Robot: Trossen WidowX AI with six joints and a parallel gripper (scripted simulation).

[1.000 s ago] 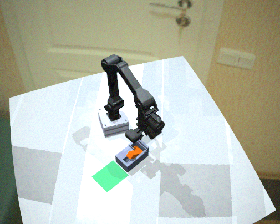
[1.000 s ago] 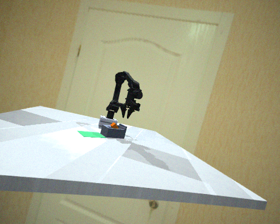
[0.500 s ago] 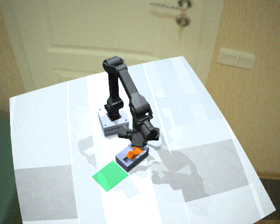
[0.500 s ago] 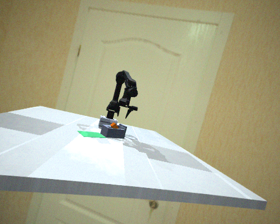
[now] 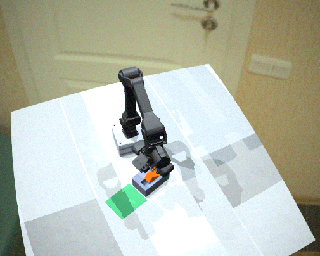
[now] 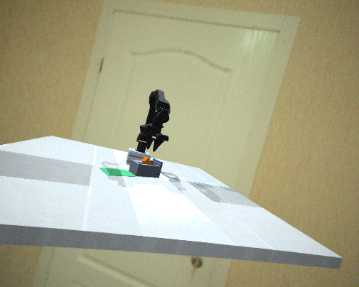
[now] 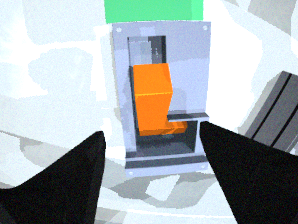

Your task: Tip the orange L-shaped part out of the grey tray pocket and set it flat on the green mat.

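The orange L-shaped part is 100 mm below my gripper tip, 30 mm to the left of it and 30 mm behind it. Also, from my gripper tip: green mat: 160 mm below, 150 mm to the right, 20 mm ahead.
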